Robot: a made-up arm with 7 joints.
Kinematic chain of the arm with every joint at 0, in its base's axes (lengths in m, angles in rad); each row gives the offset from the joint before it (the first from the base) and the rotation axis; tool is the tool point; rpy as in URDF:
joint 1: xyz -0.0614 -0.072 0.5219 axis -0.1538 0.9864 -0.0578
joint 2: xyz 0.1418 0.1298 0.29 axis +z
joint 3: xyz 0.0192 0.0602 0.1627 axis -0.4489 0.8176 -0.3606
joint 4: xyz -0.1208 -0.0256 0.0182 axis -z
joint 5: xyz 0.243 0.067 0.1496 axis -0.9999 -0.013 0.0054
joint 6: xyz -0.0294 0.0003 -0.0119 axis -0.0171 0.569 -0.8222
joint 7: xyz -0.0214 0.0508 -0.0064 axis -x
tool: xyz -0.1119 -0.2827 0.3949 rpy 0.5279 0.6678 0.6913
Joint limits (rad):
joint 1: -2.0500..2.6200
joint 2: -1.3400..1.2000
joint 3: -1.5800..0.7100
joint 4: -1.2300..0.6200
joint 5: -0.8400..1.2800
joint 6: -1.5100..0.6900
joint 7: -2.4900..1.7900
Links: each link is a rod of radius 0.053 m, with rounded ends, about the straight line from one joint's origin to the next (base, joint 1, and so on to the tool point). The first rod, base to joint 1, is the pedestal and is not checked.
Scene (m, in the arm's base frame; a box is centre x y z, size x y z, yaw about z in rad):
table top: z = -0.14
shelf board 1: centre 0.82 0.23 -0 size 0.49 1.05 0.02 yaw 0.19
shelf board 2: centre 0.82 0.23 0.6 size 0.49 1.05 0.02 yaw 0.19
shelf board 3: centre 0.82 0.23 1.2 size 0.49 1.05 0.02 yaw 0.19
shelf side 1: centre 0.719 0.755 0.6 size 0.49 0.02 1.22 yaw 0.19
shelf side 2: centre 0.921 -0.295 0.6 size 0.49 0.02 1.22 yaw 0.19
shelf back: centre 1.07 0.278 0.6 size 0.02 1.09 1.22 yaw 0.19
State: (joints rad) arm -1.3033 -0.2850 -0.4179 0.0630 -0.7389 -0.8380 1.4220
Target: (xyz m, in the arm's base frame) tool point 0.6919 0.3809 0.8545
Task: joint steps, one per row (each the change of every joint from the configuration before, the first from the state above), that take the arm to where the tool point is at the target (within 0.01 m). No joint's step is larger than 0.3 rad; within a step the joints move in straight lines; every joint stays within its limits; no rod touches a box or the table.
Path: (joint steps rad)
1: 0.2285 -0.0645 0.2256 0.1114 0.2898 0.0945 0.0736
2: 0.2285 -0.0644 0.2256 0.1114 0.2898 0.0944 0.0736
3: 0.2286 -0.0645 0.2255 0.1114 0.2898 0.0945 0.0736
4: 0.2285 -0.0644 0.2256 0.1114 0.2898 0.0945 0.0736
5: 0.2285 -0.0645 0.2256 0.1114 0.2898 0.0945 0.0736
6: 0.1569 0.0000 -0.0738 -0.0039 -0.2213 -0.0403 0.0000
7: 0.1569 -0.0001 -0.0738 -0.0039 -0.2214 -0.0403 0.0000
8: 0.1569 -0.0001 -0.0738 -0.0039 -0.2213 -0.0403 0.0000

